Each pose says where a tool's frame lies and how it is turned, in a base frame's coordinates. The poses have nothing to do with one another.
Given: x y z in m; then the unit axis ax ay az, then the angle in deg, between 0 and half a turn.
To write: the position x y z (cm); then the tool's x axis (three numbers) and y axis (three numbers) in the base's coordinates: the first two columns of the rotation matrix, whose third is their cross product. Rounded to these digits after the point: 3 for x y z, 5 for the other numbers.
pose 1, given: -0.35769 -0.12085 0.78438 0.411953 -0.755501 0.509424 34.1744
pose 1, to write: -35.769 -12.085 78.438 0.85663 0.23241 0.46061 -0.33989 0.92589 0.16494
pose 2, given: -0.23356 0.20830 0.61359 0.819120 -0.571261 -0.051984 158.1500
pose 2, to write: -23.356 20.830 61.359 0.36555 -0.92160 0.13051 -0.88290 -0.29893 0.36212
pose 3, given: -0.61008 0.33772 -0.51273 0.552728 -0.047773 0.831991 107.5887
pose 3, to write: -61.008 33.772 -51.273 0.09565 0.75871 0.64437 -0.82748 -0.29921 0.47513
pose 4, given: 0.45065 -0.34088 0.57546 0.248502 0.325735 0.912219 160.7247
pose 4, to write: 45.065 -34.088 57.546 -0.82390 0.45848 0.33314 -0.14378 -0.73768 0.65966
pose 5, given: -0.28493 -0.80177 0.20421 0.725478 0.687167 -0.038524 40.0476
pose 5, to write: -28.493 -80.177 20.421 0.88893 0.09211 -0.44869 0.14169 0.87624 0.46058
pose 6, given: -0.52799 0.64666 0.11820 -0.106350 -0.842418 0.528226 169.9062
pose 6, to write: -52.799 64.666 11.820 -0.96208 0.27037 0.03616 0.08522 0.42383 -0.90172
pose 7, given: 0.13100 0.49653 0.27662 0.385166 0.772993 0.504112 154.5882
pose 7, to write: 13.100 49.653 27.662 -0.62089 0.78298 0.03784 0.35033 0.23398 0.90693
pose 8, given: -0.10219 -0.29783 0.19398 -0.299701 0.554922 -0.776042 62.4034
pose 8, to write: -10.219 -29.783 19.398 0.51146 -0.77702 -0.36695 0.59848 0.62853 -0.49675
